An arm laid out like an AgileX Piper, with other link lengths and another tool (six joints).
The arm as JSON. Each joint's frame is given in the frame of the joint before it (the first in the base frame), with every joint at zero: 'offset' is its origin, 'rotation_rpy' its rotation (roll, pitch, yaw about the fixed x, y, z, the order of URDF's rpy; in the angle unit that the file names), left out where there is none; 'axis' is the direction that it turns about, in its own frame. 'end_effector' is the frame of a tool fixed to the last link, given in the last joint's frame.
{
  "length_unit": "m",
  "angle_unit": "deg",
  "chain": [
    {
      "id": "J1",
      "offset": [
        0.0,
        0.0,
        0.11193
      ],
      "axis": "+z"
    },
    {
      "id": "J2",
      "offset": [
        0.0,
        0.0,
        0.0
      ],
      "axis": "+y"
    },
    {
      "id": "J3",
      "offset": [
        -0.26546,
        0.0,
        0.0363
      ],
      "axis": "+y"
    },
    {
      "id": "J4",
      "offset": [
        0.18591,
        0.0,
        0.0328
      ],
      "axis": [
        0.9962,
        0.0,
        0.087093
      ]
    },
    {
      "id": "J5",
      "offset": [
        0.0,
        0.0,
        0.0
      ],
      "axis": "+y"
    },
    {
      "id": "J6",
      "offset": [
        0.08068,
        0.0,
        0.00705
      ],
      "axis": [
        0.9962,
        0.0,
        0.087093
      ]
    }
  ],
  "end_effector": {
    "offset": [
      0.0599,
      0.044,
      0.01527
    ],
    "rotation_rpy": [
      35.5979,
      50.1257,
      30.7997
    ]
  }
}
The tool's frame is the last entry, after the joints.
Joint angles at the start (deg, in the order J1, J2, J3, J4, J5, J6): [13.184, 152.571, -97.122, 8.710, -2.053, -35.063]
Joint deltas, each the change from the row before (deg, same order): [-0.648, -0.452, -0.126, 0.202, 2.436, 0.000]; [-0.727, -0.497, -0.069, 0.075, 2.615, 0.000]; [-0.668, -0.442, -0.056, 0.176, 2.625, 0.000]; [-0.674, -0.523, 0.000, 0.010, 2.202, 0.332]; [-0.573, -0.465, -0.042, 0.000, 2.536, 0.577]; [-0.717, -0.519, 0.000, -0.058, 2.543, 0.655]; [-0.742, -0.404, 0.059, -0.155, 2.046, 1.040]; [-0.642, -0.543, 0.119, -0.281, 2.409, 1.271]
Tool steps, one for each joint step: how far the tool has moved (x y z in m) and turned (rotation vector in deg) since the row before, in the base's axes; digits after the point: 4 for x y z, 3 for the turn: [-0.0016, -0.0048, 0.0009, -0.002, 1.876, -0.564]; [-0.0021, -0.0055, 0.0009, -0.075, 2.047, -0.520]; [-0.0026, -0.0049, 0.0007, 0.003, 2.137, -0.530]; [-0.0017, -0.0049, 0.0018, 0.140, 1.714, -0.722]; [-0.0027, -0.0040, 0.0013, 0.250, 2.088, -0.786]; [-0.0025, -0.0051, 0.0018, 0.254, 2.084, -0.962]; [-0.0018, -0.0053, 0.0013, 0.366, 1.792, -1.317]; [-0.0028, -0.0046, 0.0020, 0.369, 2.084, -1.312]
